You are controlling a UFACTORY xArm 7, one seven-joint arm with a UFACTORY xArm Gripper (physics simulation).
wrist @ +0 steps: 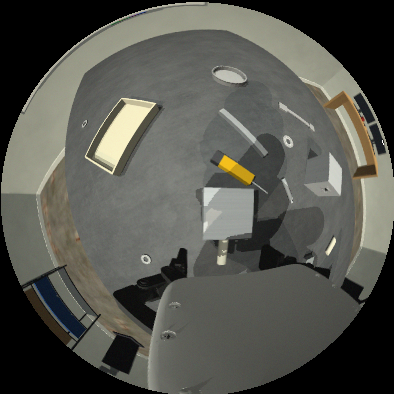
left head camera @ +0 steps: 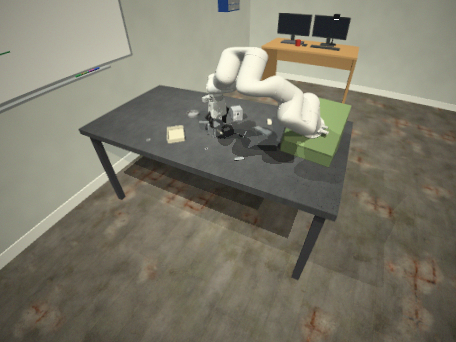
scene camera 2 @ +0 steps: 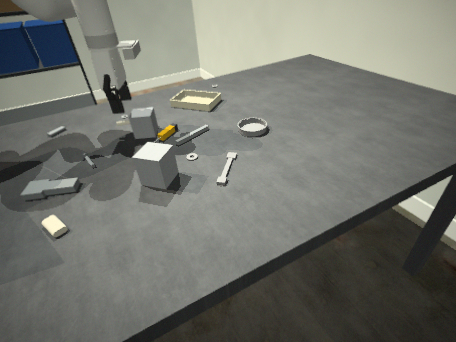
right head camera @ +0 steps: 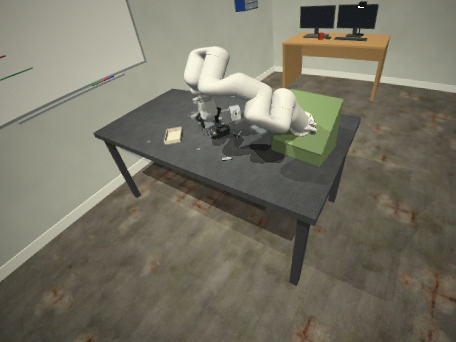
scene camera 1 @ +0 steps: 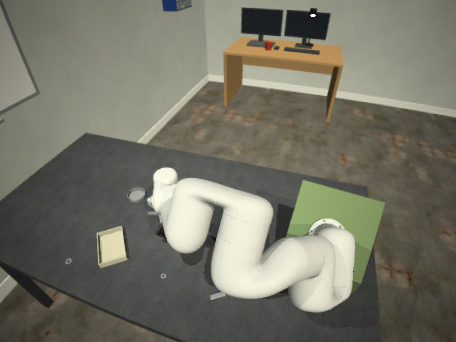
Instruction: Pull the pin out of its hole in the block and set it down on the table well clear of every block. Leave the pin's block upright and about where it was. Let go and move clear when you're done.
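Places are measured from the arm's base along level axes (x ahead, y left, z up), in millimetres.
Pixels of known places: gripper, between the fingertips: [wrist: 225, 259] [left head camera: 218, 124] [scene camera 2: 122, 106] [right head camera: 210, 125]; arm's base, origin of its link: [right head camera: 301, 124].
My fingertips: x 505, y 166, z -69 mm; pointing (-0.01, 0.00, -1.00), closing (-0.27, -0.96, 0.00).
Ahead of a thing's pixels: the offset from my fingertips to its middle. Level surfaces: height alone.
The pin's block {45 mm ahead, 19 mm right, 56 mm down} [scene camera 2: 143, 123] [wrist: 228, 212] is a light grey box, upright on the table {91 mm down} [scene camera 2: 310, 165]. The cream pin {4 mm ahead, 7 mm right, 47 mm down} [scene camera 2: 121, 122] [wrist: 222, 255] sticks out sideways from its lower part. My gripper [scene camera 2: 122, 104] [wrist: 225, 259] is open and empty, above the pin; in the wrist view its black fingers show on either side of the pin, apart from it. The gripper [left head camera: 218, 121] [right head camera: 209, 124] also shows low over the table in both head views, where the block and pin are hard to make out. The arm hides them in scene camera 1.
A second grey block {48 mm ahead, 268 mm right, 51 mm down} [scene camera 2: 157, 167] [wrist: 322, 175] stands nearby. An orange-handled tool {92 mm ahead, 71 mm right, 82 mm down} [scene camera 2: 167, 132] [wrist: 236, 170] and a grey bar {172 mm ahead, 103 mm right, 85 mm down} [scene camera 2: 192, 135] [wrist: 243, 132] lie beside the pin's block. A cream tray {245 mm ahead, 131 mm left, 78 mm down} [scene camera 2: 195, 100] [wrist: 125, 136], a round dish {348 mm ahead, 143 mm right, 82 mm down} [scene camera 2: 252, 127] and a cream cylinder {172 mm back, 341 mm right, 84 mm down} [scene camera 2: 54, 226] are farther off.
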